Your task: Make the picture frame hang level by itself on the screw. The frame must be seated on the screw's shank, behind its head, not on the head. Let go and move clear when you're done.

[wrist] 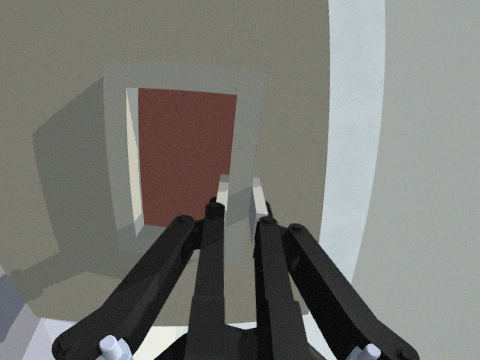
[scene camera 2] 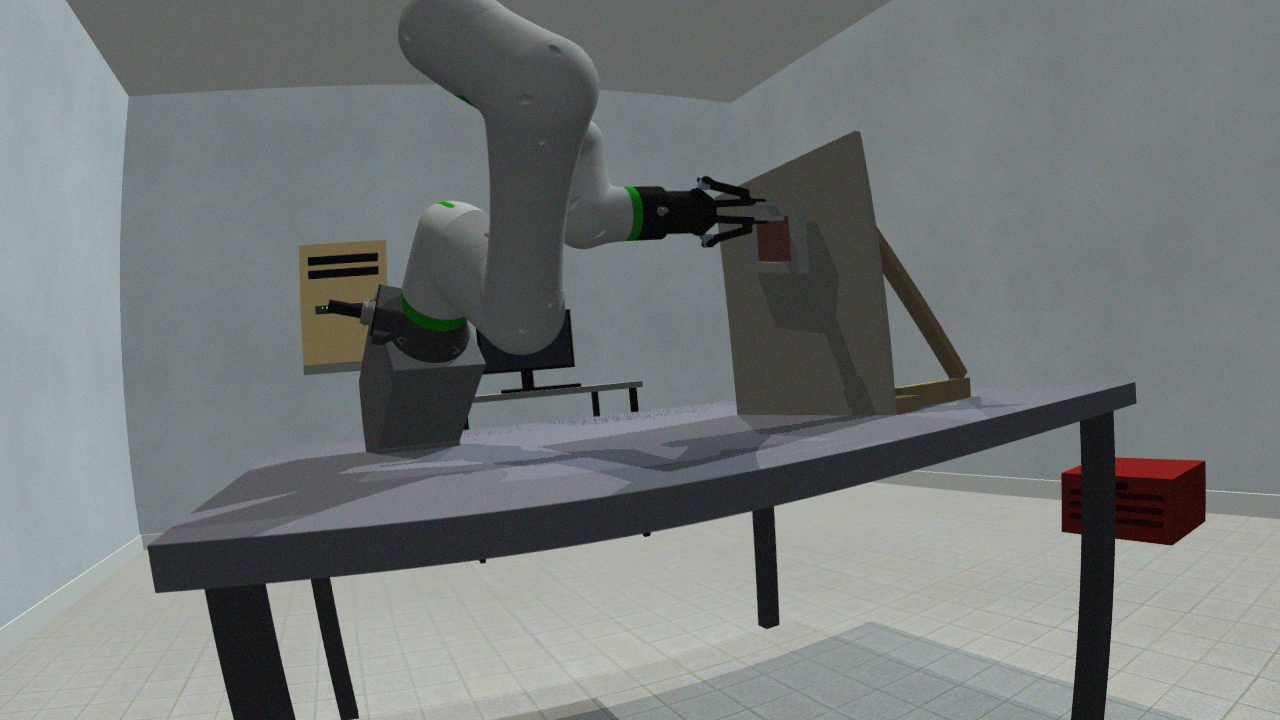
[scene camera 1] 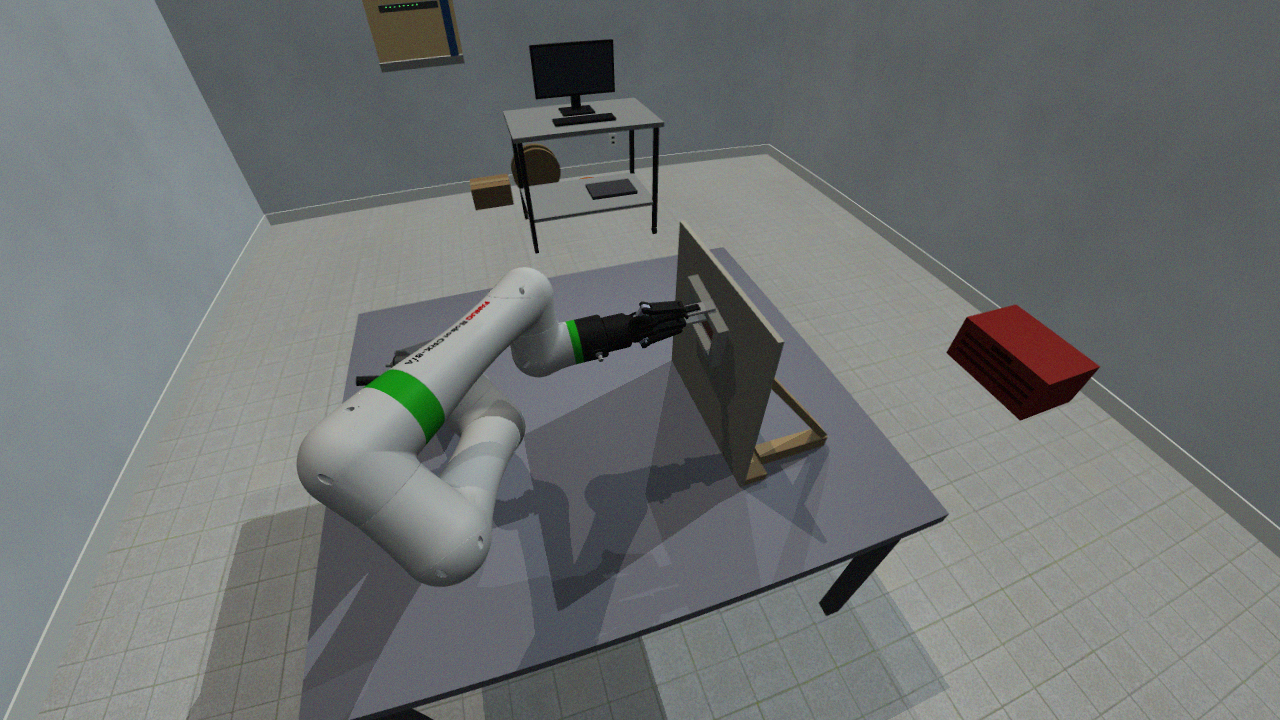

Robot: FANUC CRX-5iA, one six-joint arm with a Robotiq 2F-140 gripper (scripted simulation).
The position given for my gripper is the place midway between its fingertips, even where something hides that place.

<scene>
I see my gripper (scene camera 2: 779, 211), a picture frame (scene camera 1: 712, 334) and an upright tan board (scene camera 2: 818, 343).
The picture frame also shows in the wrist view (wrist: 167, 146). My gripper shows as well in the wrist view (wrist: 238, 189) and in scene camera 1 (scene camera 1: 712, 309). The upright tan board also shows in the wrist view (wrist: 68, 261) and in scene camera 1 (scene camera 1: 732, 398).
</scene>
